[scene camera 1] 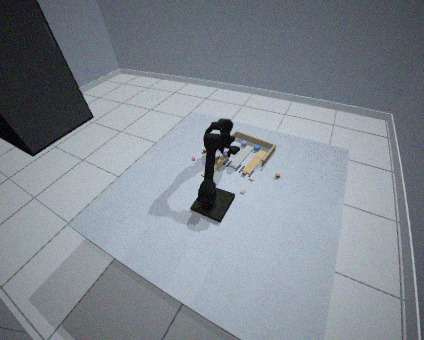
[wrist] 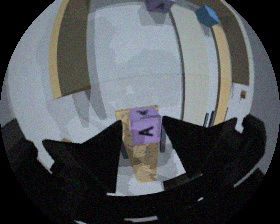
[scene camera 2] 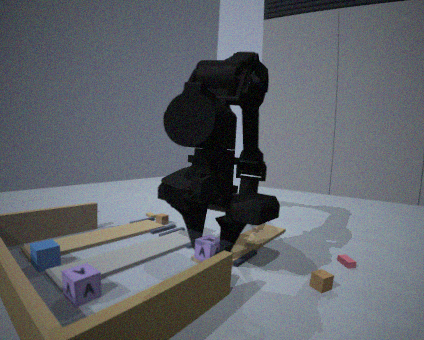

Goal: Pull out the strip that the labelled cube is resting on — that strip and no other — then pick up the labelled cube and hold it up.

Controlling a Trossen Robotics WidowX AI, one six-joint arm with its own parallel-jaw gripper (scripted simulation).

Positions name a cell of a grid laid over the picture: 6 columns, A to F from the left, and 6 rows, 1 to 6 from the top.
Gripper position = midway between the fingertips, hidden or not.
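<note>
Strip (scene camera 2: D5), my gripper (scene camera 2: C5). Cube (wrist: D4), strip (wrist: D5), my gripper (wrist: D4).
</note>
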